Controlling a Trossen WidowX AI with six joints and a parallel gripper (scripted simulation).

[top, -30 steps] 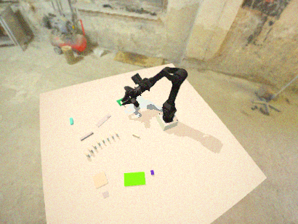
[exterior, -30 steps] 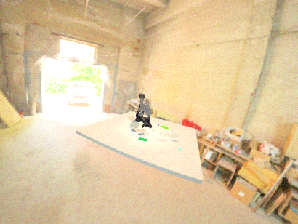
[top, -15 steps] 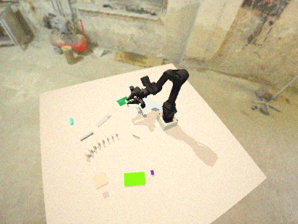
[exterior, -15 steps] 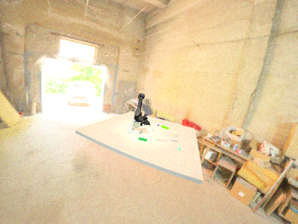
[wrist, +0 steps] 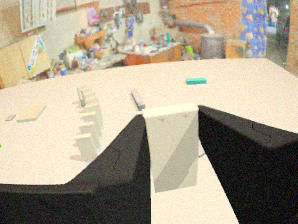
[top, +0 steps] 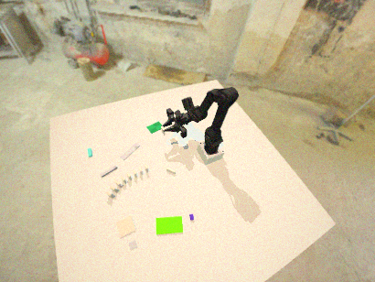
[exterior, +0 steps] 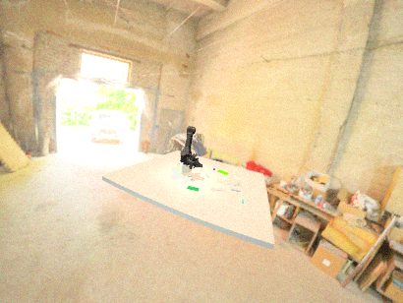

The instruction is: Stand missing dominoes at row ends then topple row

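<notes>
Right now my gripper tip is 16 cm above the dark green tile, 15 cm to the left of it and 2 cm short of it. Also, from my gripper tip: grey bar (32 cm ahead, 15 cm below, 10 cm to the left); teal block (42 cm ahead, 15 cm below, 5 cm to the right); small purple cube (44 cm to the left, 15 cm below, 4 cm behind).
</notes>
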